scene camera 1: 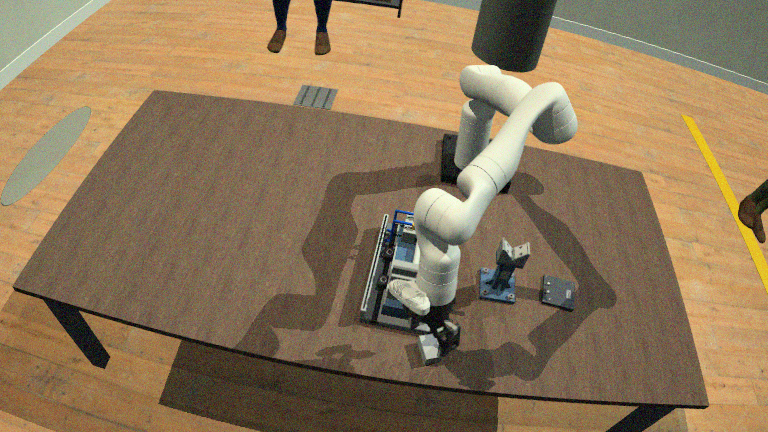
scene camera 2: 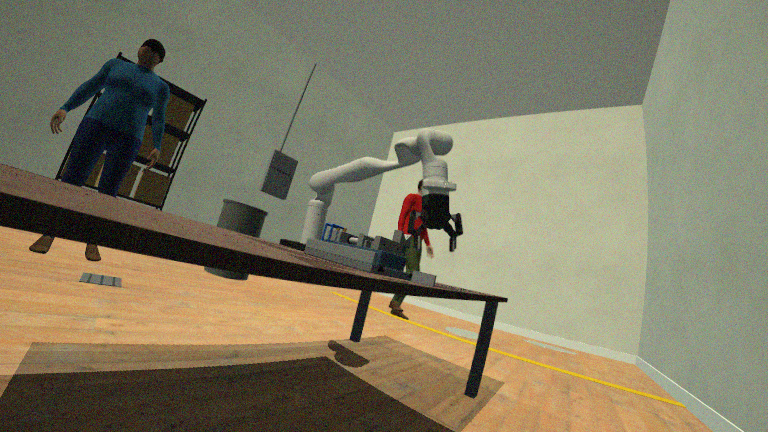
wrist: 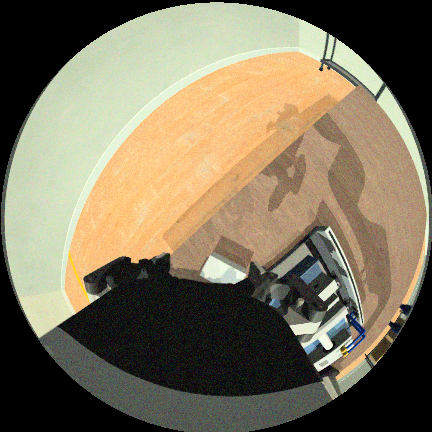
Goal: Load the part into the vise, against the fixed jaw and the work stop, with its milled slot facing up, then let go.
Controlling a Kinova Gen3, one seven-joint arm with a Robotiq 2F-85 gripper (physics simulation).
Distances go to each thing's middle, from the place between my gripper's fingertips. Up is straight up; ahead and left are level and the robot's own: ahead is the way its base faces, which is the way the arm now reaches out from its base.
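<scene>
With the grey part (wrist: 217,268), I find my hand 80 mm above it, 10 mm to the right of it and 30 mm past it. The grey plate (scene camera 1: 557,288) is 310 mm behind my hand, and it is also 300 mm to the left of my hand and 80 mm below it.
</scene>
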